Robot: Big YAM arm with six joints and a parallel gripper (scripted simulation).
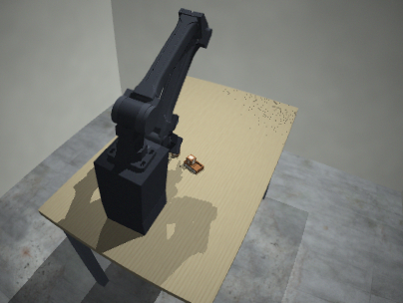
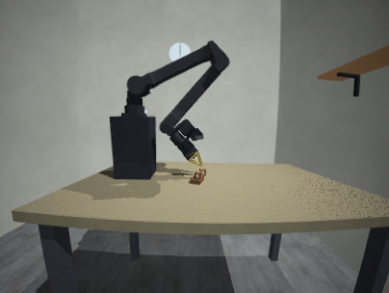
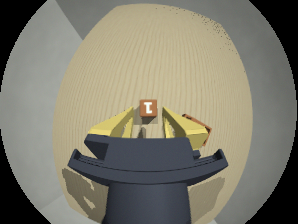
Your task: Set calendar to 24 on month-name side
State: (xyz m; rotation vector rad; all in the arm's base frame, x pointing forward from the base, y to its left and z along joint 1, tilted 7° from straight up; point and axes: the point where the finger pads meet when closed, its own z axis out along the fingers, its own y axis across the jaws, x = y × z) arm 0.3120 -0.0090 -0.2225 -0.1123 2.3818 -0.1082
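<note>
The brown digit cube lies 1 cm ahead of my hand and 4 cm below it. The rest, counted from my hand: brown tray (3 cm behind, 10 cm to the right, 5 cm below).
</note>
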